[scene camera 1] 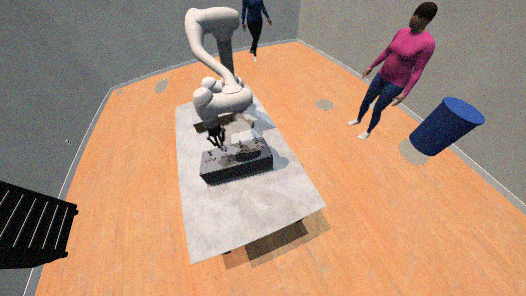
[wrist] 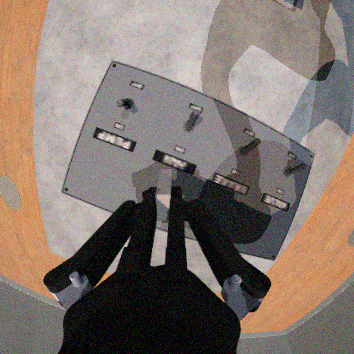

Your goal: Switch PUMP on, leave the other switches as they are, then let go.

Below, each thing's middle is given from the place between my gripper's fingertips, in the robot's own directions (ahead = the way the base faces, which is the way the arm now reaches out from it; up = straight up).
My gripper is now 7 cm to the right of the grey switch box (scene camera 1: 236, 160) and 12 cm above it.
